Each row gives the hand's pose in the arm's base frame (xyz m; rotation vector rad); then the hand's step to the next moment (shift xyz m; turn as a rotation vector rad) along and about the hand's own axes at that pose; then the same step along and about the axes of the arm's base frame.
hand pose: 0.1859 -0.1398 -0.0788 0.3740 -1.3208 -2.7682
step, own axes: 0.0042 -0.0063 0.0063 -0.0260 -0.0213 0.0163
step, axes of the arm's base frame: -0.0052 0.0081 -0.0019 0.0225 0.0298 -0.0015
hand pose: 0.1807 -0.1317 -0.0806 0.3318 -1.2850 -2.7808
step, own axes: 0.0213 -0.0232 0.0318 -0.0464 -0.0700 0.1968
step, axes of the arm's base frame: -0.0269 0.0357 -0.0012 0.0045 0.1990 0.0786
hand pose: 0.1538 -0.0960 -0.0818 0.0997 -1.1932 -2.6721
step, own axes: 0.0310 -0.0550 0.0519 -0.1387 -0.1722 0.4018
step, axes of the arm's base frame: -0.0470 0.0666 -0.0053 0.0473 0.4349 0.1376
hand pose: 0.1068 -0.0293 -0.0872 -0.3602 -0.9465 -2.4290
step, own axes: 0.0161 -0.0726 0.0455 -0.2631 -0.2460 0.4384
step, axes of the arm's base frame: -0.0501 0.0713 -0.0008 0.1136 0.5512 0.0719
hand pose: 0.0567 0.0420 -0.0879 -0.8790 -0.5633 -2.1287
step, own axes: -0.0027 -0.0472 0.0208 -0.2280 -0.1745 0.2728
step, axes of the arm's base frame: -0.0269 0.0436 0.0068 0.0850 0.3868 -0.0050
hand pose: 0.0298 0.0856 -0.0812 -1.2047 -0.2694 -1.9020
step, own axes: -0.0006 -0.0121 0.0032 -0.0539 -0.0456 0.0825
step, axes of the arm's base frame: -0.0069 0.0096 0.0041 0.0284 0.1044 0.0091
